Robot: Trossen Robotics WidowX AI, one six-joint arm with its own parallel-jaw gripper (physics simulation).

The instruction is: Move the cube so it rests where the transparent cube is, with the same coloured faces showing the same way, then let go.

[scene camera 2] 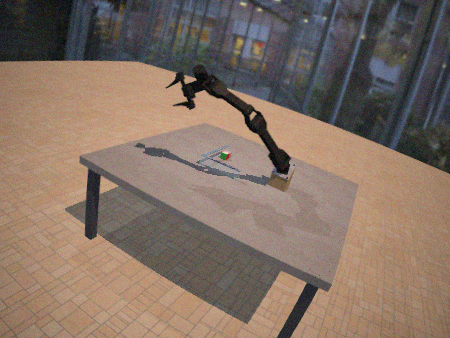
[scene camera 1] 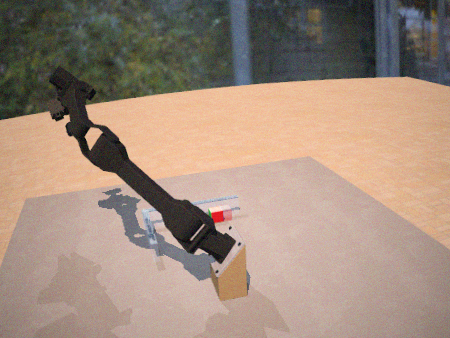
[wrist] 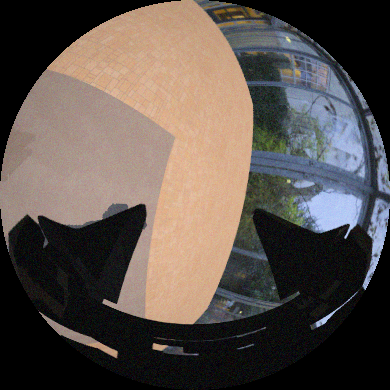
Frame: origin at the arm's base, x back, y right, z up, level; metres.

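Seen in the pictures: gripper, fingertip midpoint: point(scene camera 2: 169, 96) point(scene camera 1: 64, 119) point(wrist: 201, 212); arm's base, origin of the base link: point(scene camera 2: 283, 168) point(scene camera 1: 223, 248).
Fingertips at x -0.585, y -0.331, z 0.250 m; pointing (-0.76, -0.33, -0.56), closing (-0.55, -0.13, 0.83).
Observation:
Offsets run from my fingertips to a thing's top centre. Level surfaces: height alone.
The cube {dx +0.213, dy +0.439, dz -0.323 m} point(scene camera 1: 217, 215) point(scene camera 2: 225, 156) sits on the table, with a red face and a green face showing at its sides and a pale top. The transparent cube {dx +0.216, dy +0.467, dz -0.323 m} point(scene camera 1: 228, 213) shows as a faint pinkish block directly at its right in scene camera 1, close against it or overlapping it. I cannot make out the transparent cube in scene camera 2. My gripper point(scene camera 2: 170, 96) point(wrist: 201, 212) is open and empty, raised high and far out from the cube, with its fingers wide apart. Neither cube shows in the wrist view.
Thin pale-blue see-through bars point(scene camera 1: 215, 201) point(scene camera 2: 225, 165) stand around the cube's left and far sides in scene camera 1. The arm's wooden base block point(scene camera 1: 232, 277) point(scene camera 2: 281, 181) is on the table {dz -0.363 m} point(scene camera 1: 350, 280) point(scene camera 2: 310, 235) near the cube. The table's corner shows in the wrist view.

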